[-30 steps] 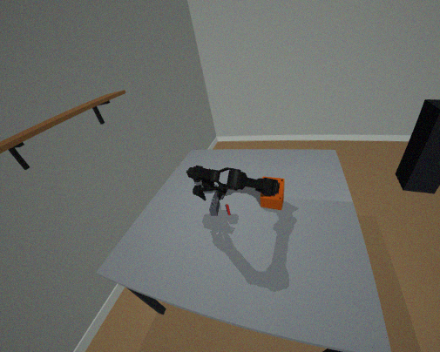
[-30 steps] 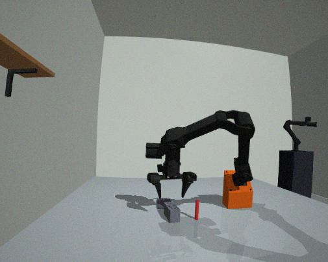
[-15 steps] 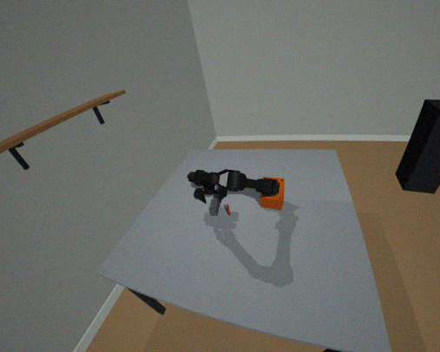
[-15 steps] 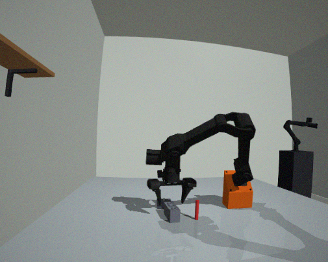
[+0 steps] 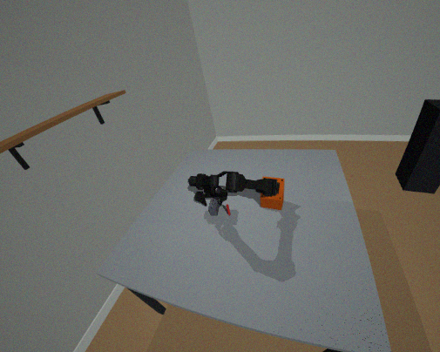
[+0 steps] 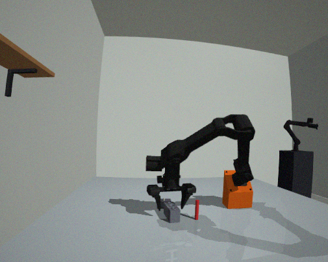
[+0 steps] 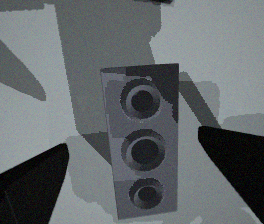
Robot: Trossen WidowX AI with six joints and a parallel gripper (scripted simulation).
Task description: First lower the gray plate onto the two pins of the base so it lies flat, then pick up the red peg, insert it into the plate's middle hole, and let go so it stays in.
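The gray plate is right at my gripper tip. Round my gripper tip: red peg (10 cm behind, 2 cm to the left, 1 cm above).
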